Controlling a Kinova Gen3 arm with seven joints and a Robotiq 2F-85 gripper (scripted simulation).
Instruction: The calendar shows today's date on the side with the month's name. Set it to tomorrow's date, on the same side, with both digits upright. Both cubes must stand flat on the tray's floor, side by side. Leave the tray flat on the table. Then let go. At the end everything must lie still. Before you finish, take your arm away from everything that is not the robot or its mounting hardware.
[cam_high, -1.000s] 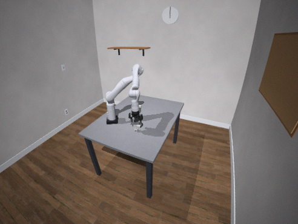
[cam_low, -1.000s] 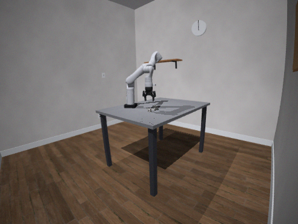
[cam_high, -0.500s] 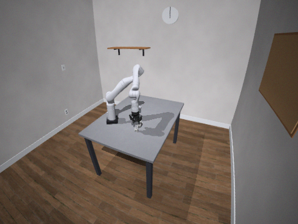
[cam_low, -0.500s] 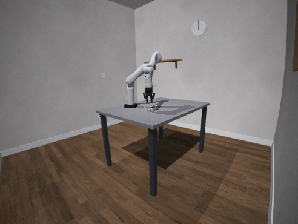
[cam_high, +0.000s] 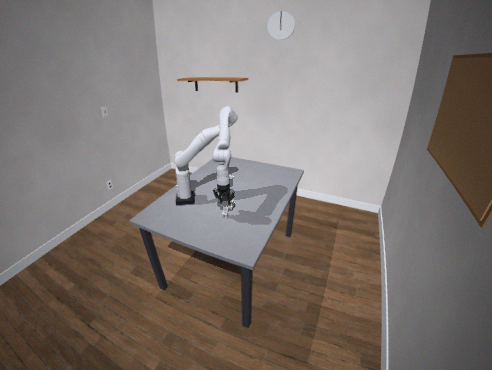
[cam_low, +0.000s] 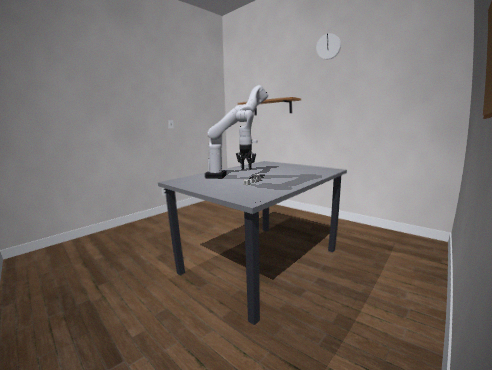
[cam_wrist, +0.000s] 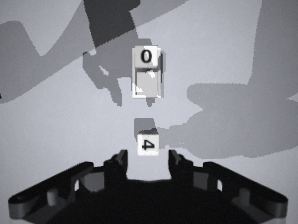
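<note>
Right now the white digit cube is 90 mm below my hand. The rest, counted from my hand: calendar tray: 110 mm to the left, 100 mm below.
</note>
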